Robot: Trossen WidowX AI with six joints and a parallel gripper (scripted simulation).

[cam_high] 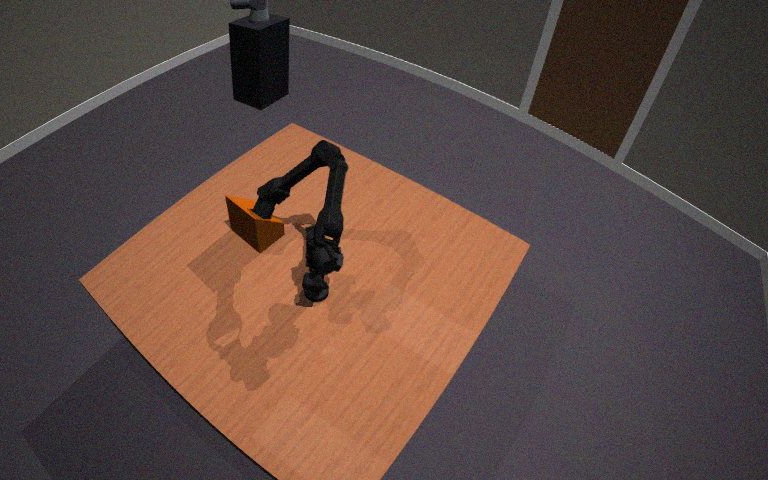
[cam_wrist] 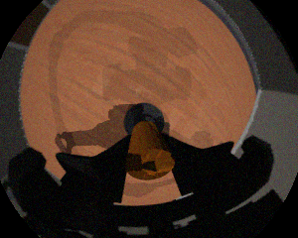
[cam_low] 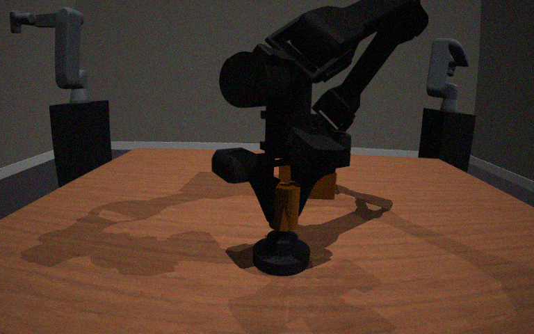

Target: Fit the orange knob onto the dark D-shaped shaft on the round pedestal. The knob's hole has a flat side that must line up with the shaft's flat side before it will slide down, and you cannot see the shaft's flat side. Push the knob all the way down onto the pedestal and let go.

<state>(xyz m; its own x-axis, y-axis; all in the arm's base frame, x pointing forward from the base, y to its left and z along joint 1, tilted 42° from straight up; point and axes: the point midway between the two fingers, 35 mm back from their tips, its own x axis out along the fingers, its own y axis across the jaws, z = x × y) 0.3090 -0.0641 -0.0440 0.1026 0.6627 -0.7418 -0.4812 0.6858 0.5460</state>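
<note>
Right now the orange knob is 2 cm above my gripper tip. The rest, counted from my gripper tip: dark round pedestal: 4 cm below.
</note>
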